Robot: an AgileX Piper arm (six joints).
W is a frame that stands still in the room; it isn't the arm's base.
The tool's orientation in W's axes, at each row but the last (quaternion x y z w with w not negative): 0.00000 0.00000 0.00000 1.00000; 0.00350 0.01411 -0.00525 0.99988; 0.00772 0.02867 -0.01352 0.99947; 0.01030 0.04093 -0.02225 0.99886
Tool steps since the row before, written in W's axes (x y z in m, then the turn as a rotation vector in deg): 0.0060 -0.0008 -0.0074 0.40 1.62 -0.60; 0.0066 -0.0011 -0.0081 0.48 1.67 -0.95; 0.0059 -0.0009 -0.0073 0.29 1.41 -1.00; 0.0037 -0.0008 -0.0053 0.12 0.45 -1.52
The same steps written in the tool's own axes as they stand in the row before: 0.0060 -0.0008 -0.0074 0.40 1.62 -0.60; 0.0068 -0.0011 -0.0079 0.49 1.67 -0.95; 0.0063 -0.0008 -0.0069 0.31 1.40 -1.00; 0.0042 -0.0007 -0.0050 0.22 0.43 -1.51
